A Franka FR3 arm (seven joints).
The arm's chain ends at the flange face. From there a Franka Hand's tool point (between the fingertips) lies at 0.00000 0.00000 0.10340 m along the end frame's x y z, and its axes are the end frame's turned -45 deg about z.
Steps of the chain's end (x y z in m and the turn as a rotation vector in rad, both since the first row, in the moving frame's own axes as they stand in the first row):
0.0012 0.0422 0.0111 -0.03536 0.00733 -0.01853
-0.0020 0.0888 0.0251 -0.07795 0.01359 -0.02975
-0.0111 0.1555 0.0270 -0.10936 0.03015 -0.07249
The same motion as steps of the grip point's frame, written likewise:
-0.0310 0.0338 0.0110 -0.03019 -0.01982 -0.01853
-0.0688 0.0681 0.0248 -0.06473 -0.04551 -0.02975
-0.1232 0.1125 0.0263 -0.09865 -0.05601 -0.07249

